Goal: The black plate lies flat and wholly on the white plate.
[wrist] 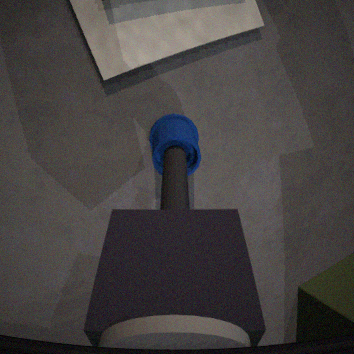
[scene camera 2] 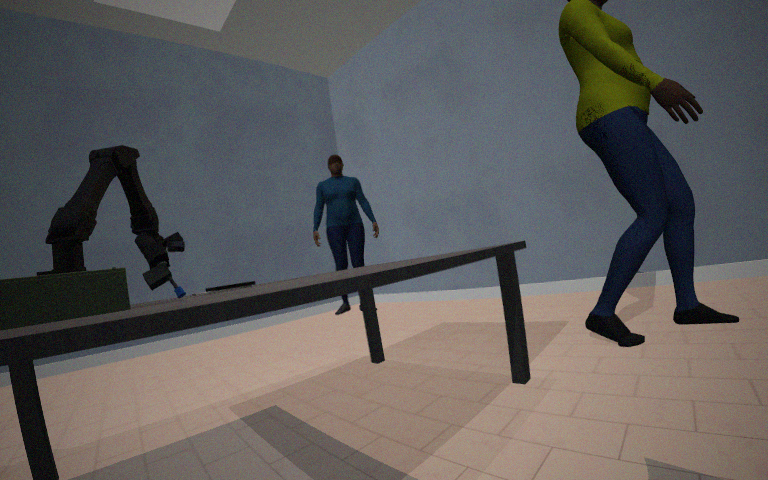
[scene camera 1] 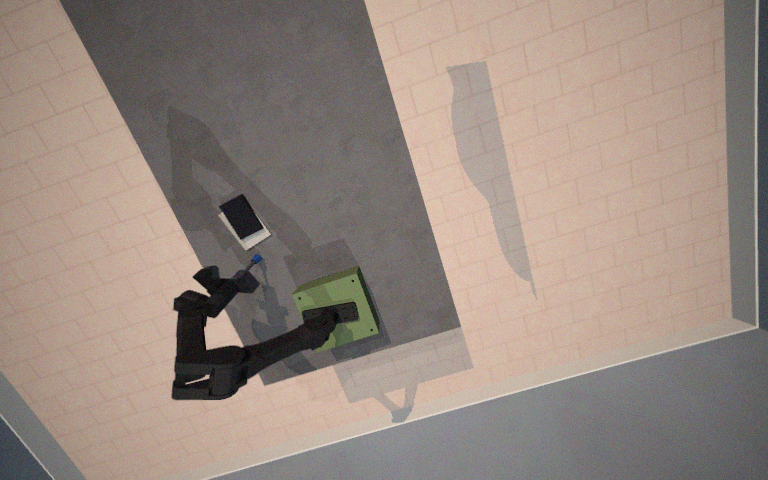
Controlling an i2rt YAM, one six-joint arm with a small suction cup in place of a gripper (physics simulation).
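Seen in the pictures: hand, tool point: [wrist: 174, 134] [scene camera 2: 182, 295] [scene camera 1: 258, 256]; arm's base, link origin: [scene camera 2: 69, 276] [scene camera 1: 330, 314].
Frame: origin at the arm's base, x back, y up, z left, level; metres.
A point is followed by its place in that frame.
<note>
The black plate [scene camera 1: 241, 216] @[x -0.409, y -0.073, z 0.255 m] [scene camera 2: 230, 286] @[x -0.398, y -0.077, z 0.206 m] lies on the white plate [scene camera 1: 249, 243] @[x -0.304, y -0.083, z 0.263 m] [wrist: 185, 37] @[x -0.306, y -0.083, z 0.235 m], shifted toward the upper left in scene camera 1. Its upper end sticks out past the white plate, whose lower end and left edge show bare. A shadow strip falls on the white plate beside the black plate's lower edge. Whether the black plate is quite level is hard to tell. My gripper, a blue suction cup [scene camera 1: 256, 258] [scene camera 2: 180, 291] [wrist: 175, 142], is off and holds nothing. It is low over the table, apart from the white plate's near end.
The arm stands on a green block [scene camera 1: 362, 300] @[x -0.033, y -0.002, z -0.127 m] [scene camera 2: 62, 294] @[x -0.023, y -0.042, z -0.143 m] [wrist: 332, 285] @[x -0.107, y -0.066, z 0.098 m] at the near end of the grey table [scene camera 1: 317, 113] @[x -0.702, y -0.089, z -0.098 m] [scene camera 2: 441, 266] @[x -0.763, y -0.106, z -0.353 m]. The arm bends out past the table's left edge in scene camera 1. Two people [scene camera 2: 341, 200] [scene camera 2: 608, 62] stand beyond the table.
</note>
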